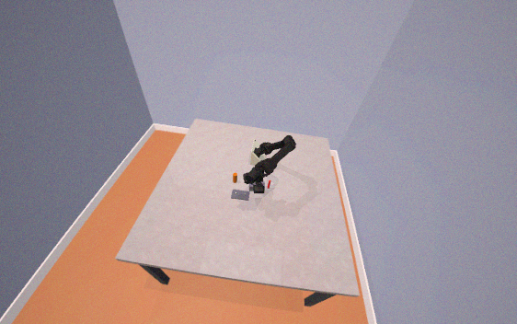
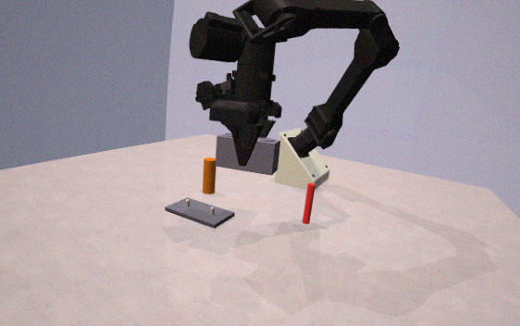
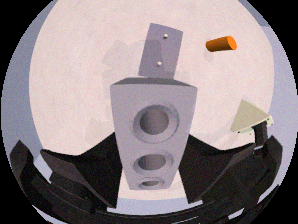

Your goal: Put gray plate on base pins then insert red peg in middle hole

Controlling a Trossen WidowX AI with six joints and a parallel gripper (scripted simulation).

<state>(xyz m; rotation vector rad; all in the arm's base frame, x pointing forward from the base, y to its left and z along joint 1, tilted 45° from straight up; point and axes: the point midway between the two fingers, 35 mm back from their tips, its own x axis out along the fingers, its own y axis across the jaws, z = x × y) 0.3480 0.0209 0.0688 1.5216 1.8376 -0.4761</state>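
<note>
Right now my gripper tip is 12 cm above the dark base and 10 cm to the left of it. Also, from my gripper tip: gray plate 3 cm above; then orange cylinder 17 cm to the right, 11 cm behind, 8 cm below; then red peg 11 cm behind, 8 cm below, 7 cm to the left.
</note>
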